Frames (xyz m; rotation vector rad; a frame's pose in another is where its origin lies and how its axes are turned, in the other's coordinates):
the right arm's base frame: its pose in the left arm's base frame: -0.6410 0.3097 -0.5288 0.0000 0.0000 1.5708
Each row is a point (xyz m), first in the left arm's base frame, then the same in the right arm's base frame.
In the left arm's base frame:
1: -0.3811 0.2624 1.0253
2: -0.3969 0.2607 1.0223
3: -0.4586 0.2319 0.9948
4: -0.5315 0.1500 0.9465
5: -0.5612 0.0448 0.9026
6: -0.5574 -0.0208 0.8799
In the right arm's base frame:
1: -0.0473 -0.2599 1.5541
2: -0.0490 -0.2441 1.5511
3: -0.0778 -0.1824 1.5236
4: -0.1597 -0.1095 1.4753
5: -0.2649 -0.0798 1.4314
6: -0.3305 -0.0836 1.4087

